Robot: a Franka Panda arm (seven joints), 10 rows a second.
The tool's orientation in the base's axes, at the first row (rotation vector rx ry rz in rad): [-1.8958 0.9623 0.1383]
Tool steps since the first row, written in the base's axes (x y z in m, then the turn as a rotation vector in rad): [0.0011 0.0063 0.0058 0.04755 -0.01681 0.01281]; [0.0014 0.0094 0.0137 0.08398 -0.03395 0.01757]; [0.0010 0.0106 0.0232 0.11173 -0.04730 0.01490]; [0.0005 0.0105 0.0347 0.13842 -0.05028 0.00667]
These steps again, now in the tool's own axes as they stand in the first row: [-0.0055 -0.0062 0.0023 0.03578 -0.03728 -0.00615]; [-0.0108 -0.0127 0.0007 0.06795 -0.06133 -0.01162]; [-0.0162 -0.0194 -0.0034 0.09559 -0.07512 -0.01272]; [-0.0219 -0.0272 -0.0097 0.11932 -0.08652 -0.00293]
